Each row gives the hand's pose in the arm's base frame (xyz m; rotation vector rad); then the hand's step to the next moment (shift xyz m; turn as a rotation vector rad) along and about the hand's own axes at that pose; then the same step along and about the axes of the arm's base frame.
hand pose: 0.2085 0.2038 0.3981 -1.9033 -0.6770 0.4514
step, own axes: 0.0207 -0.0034 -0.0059 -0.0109 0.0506 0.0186
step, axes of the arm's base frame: 0.0186 0.0101 0.0053 -0.0065 -0.0101 -0.0537
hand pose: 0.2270 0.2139 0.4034 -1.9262 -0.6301 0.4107
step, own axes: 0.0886 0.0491 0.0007 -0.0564 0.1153 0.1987
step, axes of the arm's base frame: 0.0829 0.0364 -0.0454 -0.1247 0.0723 -0.1876
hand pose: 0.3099 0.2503 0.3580 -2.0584 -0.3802 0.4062
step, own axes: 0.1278 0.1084 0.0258 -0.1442 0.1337 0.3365
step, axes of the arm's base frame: 0.1144 0.0216 -0.1233 -0.2611 0.1315 -0.2578
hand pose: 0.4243 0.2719 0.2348 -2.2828 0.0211 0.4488
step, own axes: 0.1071 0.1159 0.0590 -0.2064 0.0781 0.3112
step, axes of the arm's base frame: 0.0639 -0.0237 -0.1541 -0.3028 0.1437 -0.1822
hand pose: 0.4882 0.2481 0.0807 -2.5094 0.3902 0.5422
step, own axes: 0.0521 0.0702 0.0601 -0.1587 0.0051 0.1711
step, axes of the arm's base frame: 0.0014 -0.0319 -0.1012 -0.1919 0.1171 -0.0630
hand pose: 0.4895 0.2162 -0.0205 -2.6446 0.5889 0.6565
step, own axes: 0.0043 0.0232 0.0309 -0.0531 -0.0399 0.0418
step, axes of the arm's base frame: -0.0186 -0.0079 -0.0332 -0.0391 0.0680 0.0014
